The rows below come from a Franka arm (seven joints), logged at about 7 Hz.
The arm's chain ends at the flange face. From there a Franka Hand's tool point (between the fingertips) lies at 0.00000 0.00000 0.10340 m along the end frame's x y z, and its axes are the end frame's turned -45 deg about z.
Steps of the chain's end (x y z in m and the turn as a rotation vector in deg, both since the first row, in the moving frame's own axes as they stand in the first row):
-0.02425, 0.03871, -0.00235, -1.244, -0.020, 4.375
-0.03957, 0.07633, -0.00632, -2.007, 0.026, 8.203
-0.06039, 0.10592, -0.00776, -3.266, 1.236, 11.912
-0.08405, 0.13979, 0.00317, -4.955, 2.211, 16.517
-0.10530, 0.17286, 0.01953, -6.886, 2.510, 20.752
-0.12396, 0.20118, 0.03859, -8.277, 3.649, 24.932
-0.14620, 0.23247, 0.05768, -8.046, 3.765, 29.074
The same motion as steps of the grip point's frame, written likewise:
-0.04619, 0.01172, -0.00237, -0.865, -0.894, 4.375
-0.08466, 0.02840, -0.00638, -1.438, -1.401, 8.203
-0.12076, 0.03763, -0.00795, -3.183, -1.435, 11.912
-0.16303, 0.04792, 0.00271, -5.067, -1.940, 16.517
-0.20428, 0.05847, 0.01869, -6.644, -3.094, 20.752
-0.23886, 0.06802, 0.03732, -8.433, -3.272, 24.932
-0.27671, 0.07402, 0.05647, -8.352, -3.027, 29.074

